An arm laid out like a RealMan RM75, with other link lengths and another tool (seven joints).
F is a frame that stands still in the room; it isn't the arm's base.
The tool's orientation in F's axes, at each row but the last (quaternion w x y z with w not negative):
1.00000 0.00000 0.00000 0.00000
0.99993 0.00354 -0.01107 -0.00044
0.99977 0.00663 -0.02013 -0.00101
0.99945 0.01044 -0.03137 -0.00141
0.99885 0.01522 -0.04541 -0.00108
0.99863 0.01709 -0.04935 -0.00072
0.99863 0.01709 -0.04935 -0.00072
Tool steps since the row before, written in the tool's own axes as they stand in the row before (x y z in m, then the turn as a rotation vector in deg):
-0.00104 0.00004 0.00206 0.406 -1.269 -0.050
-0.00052 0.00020 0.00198 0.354 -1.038 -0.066
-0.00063 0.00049 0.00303 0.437 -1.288 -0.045
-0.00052 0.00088 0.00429 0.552 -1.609 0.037
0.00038 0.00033 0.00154 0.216 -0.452 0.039
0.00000 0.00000 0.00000 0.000 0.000 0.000
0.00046 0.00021 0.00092 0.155 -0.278 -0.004
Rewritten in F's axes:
-0.00104 0.00004 0.00206 0.406 -1.269 -0.050
-0.00056 0.00019 0.00197 0.355 -1.038 -0.066
-0.00075 0.00045 0.00301 0.436 -1.288 -0.045
-0.00079 0.00079 0.00427 0.545 -1.611 0.038
0.00024 0.00028 0.00158 0.211 -0.454 0.045
0.00000 0.00000 0.00000 0.000 0.000 0.000
0.00037 0.00018 0.00097 0.155 -0.278 0.002

